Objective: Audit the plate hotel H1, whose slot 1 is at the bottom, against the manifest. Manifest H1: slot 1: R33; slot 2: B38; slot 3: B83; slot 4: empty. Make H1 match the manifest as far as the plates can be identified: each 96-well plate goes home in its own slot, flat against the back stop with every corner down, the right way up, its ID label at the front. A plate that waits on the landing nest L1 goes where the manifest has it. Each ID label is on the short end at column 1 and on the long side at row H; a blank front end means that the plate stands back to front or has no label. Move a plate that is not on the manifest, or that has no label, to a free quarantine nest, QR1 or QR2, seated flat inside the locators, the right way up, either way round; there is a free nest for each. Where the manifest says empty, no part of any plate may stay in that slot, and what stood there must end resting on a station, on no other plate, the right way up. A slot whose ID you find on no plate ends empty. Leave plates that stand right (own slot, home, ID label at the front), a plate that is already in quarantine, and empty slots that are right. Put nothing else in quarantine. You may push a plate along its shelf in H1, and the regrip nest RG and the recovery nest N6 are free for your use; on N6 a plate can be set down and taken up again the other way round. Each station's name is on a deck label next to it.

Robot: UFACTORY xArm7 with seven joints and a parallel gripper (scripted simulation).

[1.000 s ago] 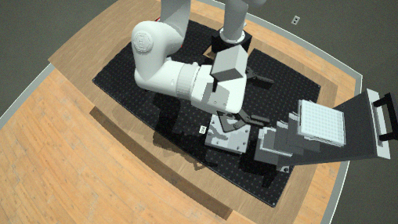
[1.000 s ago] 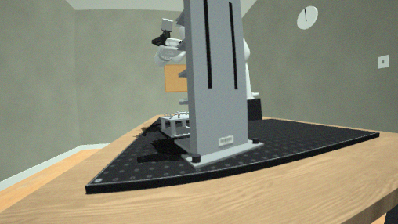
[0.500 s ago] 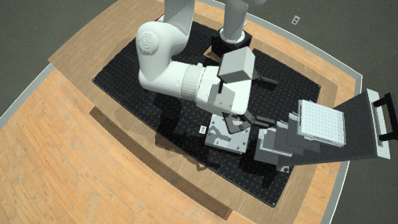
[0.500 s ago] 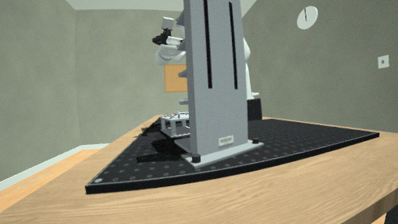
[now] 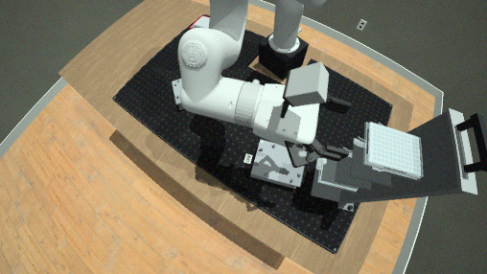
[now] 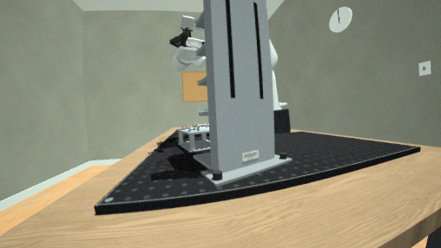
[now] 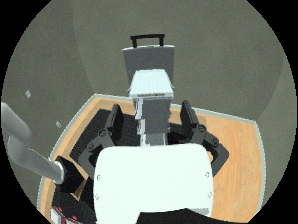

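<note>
My gripper is now 60 mm past the white 96-well plate, 110 mm to the right of it and 20 mm above it. The rest, counted from my hand: grey plate (60 mm behind, 110 mm to the left, 250 mm below); red-edged quarantine nest (280 mm behind, 770 mm to the right, 330 mm below); plate hotel H1 (100 mm behind, 180 mm to the left, 160 mm below).
</note>
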